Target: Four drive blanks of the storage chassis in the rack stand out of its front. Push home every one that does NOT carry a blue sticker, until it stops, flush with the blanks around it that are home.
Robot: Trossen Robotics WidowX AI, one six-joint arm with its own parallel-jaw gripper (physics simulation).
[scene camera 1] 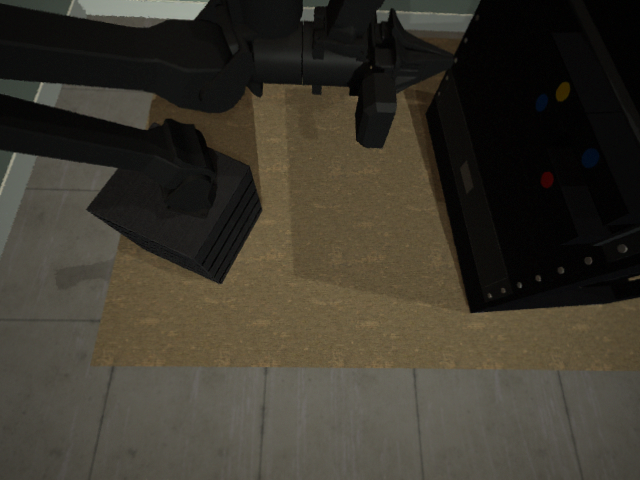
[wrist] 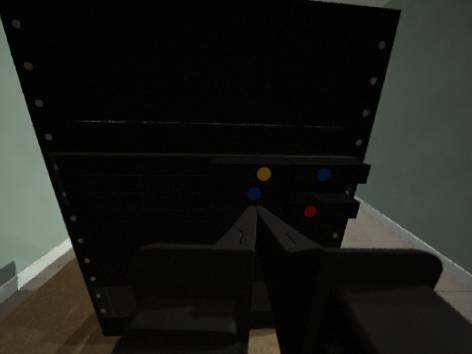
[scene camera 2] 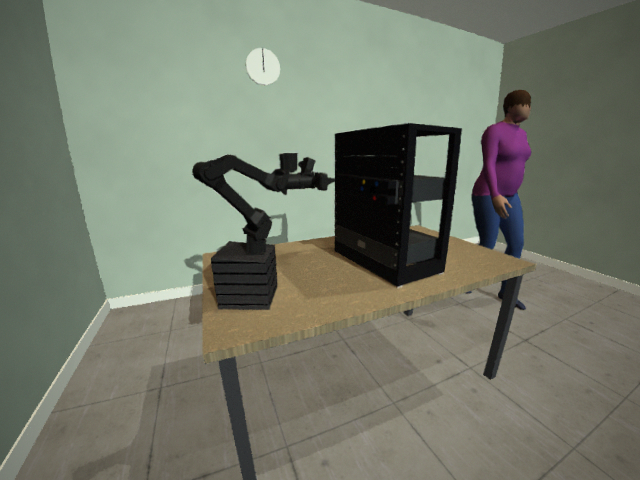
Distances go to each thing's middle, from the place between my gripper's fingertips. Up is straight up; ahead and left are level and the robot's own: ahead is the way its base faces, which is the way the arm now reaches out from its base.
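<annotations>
The red-stickered blank (wrist: 301,206) is one I can see, and it's 70 mm below my hand, 70 mm to the right of it and 210 mm ahead of it.
</annotations>
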